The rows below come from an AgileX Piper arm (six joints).
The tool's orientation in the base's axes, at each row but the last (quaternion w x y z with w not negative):
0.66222 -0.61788 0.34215 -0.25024
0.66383 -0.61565 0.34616 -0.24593
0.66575 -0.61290 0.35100 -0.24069
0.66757 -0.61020 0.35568 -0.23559
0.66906 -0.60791 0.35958 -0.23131
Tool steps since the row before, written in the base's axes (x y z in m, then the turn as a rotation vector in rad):
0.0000 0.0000 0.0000 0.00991 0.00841 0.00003
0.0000 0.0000 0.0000 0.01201 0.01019 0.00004
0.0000 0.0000 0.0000 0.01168 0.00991 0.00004
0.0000 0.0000 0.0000 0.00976 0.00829 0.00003
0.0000 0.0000 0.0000 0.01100 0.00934 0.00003
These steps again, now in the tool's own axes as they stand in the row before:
0.0000 0.0000 0.0000 0.00000 0.00000 0.01300
0.0000 0.0000 0.0000 0.00000 0.00000 0.01575
0.0000 0.0000 0.0000 0.00000 -0.00001 0.01532
0.0000 0.0000 0.0000 0.00000 0.00000 0.01281
0.0000 0.0000 0.0000 0.00000 0.00000 0.01443

